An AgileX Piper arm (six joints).
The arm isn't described. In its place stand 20 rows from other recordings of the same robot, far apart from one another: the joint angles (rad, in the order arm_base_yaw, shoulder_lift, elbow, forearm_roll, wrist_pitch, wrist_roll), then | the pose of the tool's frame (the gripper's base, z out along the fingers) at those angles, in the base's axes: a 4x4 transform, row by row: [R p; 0 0 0 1], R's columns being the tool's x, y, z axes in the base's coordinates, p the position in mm.
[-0.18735, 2.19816, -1.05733, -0.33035, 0.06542, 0.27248] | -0.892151 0.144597 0.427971 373.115; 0.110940 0.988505 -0.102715 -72.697; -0.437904 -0.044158 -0.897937 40.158; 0 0 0 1
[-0.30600, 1.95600, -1.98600, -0.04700, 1.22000, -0.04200] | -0.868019 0.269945 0.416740 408.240; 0.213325 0.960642 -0.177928 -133.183; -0.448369 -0.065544 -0.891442 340.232; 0 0 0 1
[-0.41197, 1.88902, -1.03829, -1.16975, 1.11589, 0.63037] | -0.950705 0.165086 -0.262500 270.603; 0.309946 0.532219 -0.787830 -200.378; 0.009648 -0.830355 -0.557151 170.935; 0 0 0 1
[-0.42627, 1.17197, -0.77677, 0.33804, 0.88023, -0.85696] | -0.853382 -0.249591 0.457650 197.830; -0.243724 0.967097 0.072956 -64.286; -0.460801 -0.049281 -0.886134 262.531; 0 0 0 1
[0.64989, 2.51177, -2.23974, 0.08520, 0.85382, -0.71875] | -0.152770 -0.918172 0.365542 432.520; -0.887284 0.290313 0.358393 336.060; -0.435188 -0.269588 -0.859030 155.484; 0 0 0 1
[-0.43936, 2.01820, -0.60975, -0.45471, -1.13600, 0.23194] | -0.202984 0.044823 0.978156 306.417; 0.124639 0.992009 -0.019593 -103.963; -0.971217 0.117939 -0.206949 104.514; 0 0 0 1
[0.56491, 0.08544, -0.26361, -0.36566, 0.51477, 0.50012] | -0.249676 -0.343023 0.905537 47.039; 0.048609 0.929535 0.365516 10.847; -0.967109 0.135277 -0.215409 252.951; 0 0 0 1
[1.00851, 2.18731, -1.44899, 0.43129, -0.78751, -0.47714] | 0.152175 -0.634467 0.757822 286.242; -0.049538 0.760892 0.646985 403.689; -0.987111 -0.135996 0.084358 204.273; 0 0 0 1
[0.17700, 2.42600, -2.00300, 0.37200, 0.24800, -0.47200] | -0.498386 -0.306213 0.811076 548.725; -0.200627 0.950887 0.235717 106.399; -0.843421 -0.045246 -0.535344 168.542; 0 0 0 1
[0.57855, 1.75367, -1.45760, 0.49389, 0.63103, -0.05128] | -0.794413 -0.440464 0.418210 322.044; -0.116174 0.786028 0.607177 240.725; -0.596164 0.433764 -0.675601 301.704; 0 0 0 1
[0.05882, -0.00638, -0.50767, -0.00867, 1.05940, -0.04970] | -0.438060 -0.075744 0.895749 -6.637; -0.079805 0.995786 0.045175 -1.080; -0.895396 -0.051696 -0.442259 279.540; 0 0 0 1
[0.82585, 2.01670, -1.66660, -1.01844, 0.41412, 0.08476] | 0.178704 -0.552809 0.813921 348.277; -0.886142 0.269060 0.377304 331.678; -0.427571 -0.788675 -0.441786 276.996; 0 0 0 1
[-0.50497, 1.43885, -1.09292, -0.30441, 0.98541, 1.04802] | -0.109282 0.979616 0.168552 233.397; 0.910413 0.166708 -0.378624 -154.992; -0.399005 0.112075 -0.910074 282.309; 0 0 0 1
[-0.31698, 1.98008, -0.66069, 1.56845, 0.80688, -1.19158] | -0.838326 0.319263 0.441905 279.505; 0.542220 0.572483 0.615029 -22.530; -0.056627 0.755205 -0.653038 78.074; 0 0 0 1
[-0.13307, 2.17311, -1.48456, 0.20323, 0.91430, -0.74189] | -0.876599 -0.473657 0.084989 415.116; -0.458713 0.875844 0.149929 -40.889; -0.145452 0.092442 -0.985037 120.455; 0 0 0 1
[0.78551, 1.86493, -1.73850, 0.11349, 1.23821, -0.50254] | -0.279090 -0.951571 0.128922 273.508; -0.910177 0.304932 0.280347 287.346; -0.306082 -0.039100 -0.951202 307.653; 0 0 0 1
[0.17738, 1.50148, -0.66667, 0.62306, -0.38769, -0.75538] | -0.406500 -0.043233 0.912627 297.422; -0.238938 0.969147 -0.060517 32.922; -0.881854 -0.242662 -0.404289 216.248; 0 0 0 1
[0.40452, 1.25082, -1.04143, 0.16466, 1.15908, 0.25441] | -0.970161 -0.129905 0.204725 201.926; -0.076230 0.964966 0.251057 101.321; -0.230166 0.227959 -0.946075 308.380; 0 0 0 1
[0.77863, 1.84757, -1.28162, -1.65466, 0.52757, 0.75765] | 0.041293 -0.407918 0.912084 330.021; -0.918753 0.343256 0.195112 261.455; -0.392668 -0.846037 -0.360602 255.288; 0 0 0 1
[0.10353, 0.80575, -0.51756, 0.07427, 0.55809, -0.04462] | -0.685980 -0.119043 0.717816 147.244; -0.052777 0.992068 0.114089 18.894; -0.725704 0.040378 -0.686821 262.437; 0 0 0 1
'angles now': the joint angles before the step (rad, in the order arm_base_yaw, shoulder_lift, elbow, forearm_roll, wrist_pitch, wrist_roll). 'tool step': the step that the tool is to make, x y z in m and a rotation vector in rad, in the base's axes. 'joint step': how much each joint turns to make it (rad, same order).
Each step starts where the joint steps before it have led.
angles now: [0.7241 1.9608 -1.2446 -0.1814 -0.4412 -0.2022]
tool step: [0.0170 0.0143 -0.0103 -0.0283 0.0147 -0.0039]
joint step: [0.0000 0.0824 -0.1055 -0.0072 0.0538 0.0001]
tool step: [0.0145 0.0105 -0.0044 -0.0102 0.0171 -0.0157]
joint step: [-0.0011 0.0609 -0.0956 0.0114 0.0552 -0.0002]
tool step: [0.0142 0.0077 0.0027 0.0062 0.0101 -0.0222]
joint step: [-0.0046 0.0461 -0.0964 0.0190 0.0546 -0.0002]
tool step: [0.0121 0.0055 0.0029 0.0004 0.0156 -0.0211]
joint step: [-0.0051 0.0382 -0.0866 0.0167 0.0606 0.0002]
